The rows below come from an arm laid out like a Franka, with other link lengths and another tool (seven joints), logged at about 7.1 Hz.
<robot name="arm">
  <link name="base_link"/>
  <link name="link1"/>
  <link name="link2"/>
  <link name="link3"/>
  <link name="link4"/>
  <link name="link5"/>
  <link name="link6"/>
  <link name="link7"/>
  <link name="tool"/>
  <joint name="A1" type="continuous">
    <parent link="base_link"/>
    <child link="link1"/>
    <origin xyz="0 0 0.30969"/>
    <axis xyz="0 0 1"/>
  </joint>
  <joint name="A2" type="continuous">
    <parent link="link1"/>
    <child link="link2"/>
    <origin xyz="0 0 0" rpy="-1.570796 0 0"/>
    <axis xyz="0 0 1"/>
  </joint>
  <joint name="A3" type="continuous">
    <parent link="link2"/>
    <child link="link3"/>
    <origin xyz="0 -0.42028 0" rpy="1.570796 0 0"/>
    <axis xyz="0 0 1"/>
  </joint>
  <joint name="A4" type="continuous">
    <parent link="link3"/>
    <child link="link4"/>
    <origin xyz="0.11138 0 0" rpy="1.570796 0 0"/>
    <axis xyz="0 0 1"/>
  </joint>
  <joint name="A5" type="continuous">
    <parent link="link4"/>
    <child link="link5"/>
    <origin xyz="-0.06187 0.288 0" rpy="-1.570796 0 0"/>
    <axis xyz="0 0 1"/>
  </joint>
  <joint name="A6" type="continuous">
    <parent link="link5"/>
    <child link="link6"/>
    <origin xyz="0 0 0" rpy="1.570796 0 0"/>
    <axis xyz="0 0 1"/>
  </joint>
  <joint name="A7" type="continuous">
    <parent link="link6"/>
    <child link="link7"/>
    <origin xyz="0.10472 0 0" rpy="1.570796 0 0"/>
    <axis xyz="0 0 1"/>
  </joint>
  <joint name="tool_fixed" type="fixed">
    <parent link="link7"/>
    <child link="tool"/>
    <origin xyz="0.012 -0.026 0.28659" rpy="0 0.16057 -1.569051"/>
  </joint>
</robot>
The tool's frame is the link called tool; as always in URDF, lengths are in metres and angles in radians. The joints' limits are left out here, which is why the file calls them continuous.
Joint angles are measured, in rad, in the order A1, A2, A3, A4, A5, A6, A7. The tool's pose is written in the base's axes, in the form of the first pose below.
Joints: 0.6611 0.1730 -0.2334 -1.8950 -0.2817 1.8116 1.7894
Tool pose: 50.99 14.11 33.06 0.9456 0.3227 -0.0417 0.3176 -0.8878 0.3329
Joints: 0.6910 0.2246 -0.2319 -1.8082 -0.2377 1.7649 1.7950
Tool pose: 51.66 17.34 32.88 0.9458 0.3209 -0.0498 0.3198 -0.8940 0.3138
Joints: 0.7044 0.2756 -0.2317 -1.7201 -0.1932 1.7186 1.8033
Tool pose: 52.47 19.81 32.67 0.9512 0.3034 -0.0564 0.3063 -0.9058 0.2928
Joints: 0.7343 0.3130 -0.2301 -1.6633 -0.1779 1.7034 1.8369
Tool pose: 52.96 22.56 32.42 0.9536 0.2981 -0.0420 0.2970 -0.9086 0.2937
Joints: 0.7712 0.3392 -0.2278 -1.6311 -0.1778 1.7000 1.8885
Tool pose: 52.90 25.10 32.10 0.9566 0.2905 -0.0225 0.2831 -0.9085 0.3073
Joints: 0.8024 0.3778 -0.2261 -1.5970 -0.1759 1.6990 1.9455
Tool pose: 52.94 27.46 31.12 0.9622 0.2723 -0.0077 0.2601 -0.9098 0.3234
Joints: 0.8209 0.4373 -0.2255 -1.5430 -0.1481 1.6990 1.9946
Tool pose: 53.38 30.08 29.32 0.9706 0.2407 0.0000 0.2280 -0.9195 0.3200
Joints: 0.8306 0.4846 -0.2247 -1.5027 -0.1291 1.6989 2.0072
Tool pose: 53.75 31.85 27.71 0.9717 0.2360 -0.0044 0.2253 -0.9214 0.3167
